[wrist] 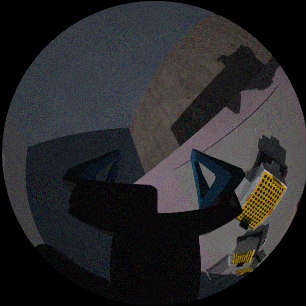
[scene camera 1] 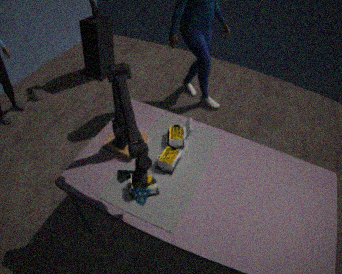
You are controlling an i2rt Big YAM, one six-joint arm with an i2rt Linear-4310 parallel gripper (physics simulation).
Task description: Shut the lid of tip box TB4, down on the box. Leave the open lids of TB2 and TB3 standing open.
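Places are measured from the arm's base along level axes (x right, y ahead, z up), in millimetres.
Where they show: gripper, between the fingertips: [scene camera 1: 140, 204]; arm's base, origin of its link: [scene camera 1: 122, 141].
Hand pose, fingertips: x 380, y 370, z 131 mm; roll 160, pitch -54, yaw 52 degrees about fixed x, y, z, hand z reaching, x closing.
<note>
Each offset is from my fingertips to the centre of the thing. "spot": to the spot under its first point. Level surfaces: height alone.
Three tip boxes with yellow tip racks stand in a line; their labels cannot be read, so I cannot tell which is TB4. The rear box {dz -105, dx -595, dy -113 mm} [scene camera 1: 176, 136] has a pale lid {spot: dz -70, dx -637, dy -53 mm} [scene camera 1: 188, 127] standing upright at its right. The middle box {dz -105, dx -410, dy -64 mm} [scene camera 1: 169, 158] is tilted in line with it; its lid is unclear. The front box {dz -105, dx -170, dy -92 mm} [scene camera 1: 150, 180] is partly hidden by the arm and gripper. In the wrist view a large yellow rack [wrist: 263, 199] shows at the right, with a smaller one [wrist: 243, 257] below. My gripper [scene camera 1: 141, 194] [wrist: 155, 152] is open and empty, at the front box in the scene view.
The boxes stand on a grey mat {dz -170 mm} [scene camera 1: 167, 210] [wrist: 220, 167] on the pink table {dz -173 mm} [scene camera 1: 250, 200]. The arm rises from a wooden base plate [scene camera 1: 117, 150] at the left. A dark cabinet [scene camera 1: 95, 47] and a person in blue [scene camera 1: 200, 42] stand behind the table.
</note>
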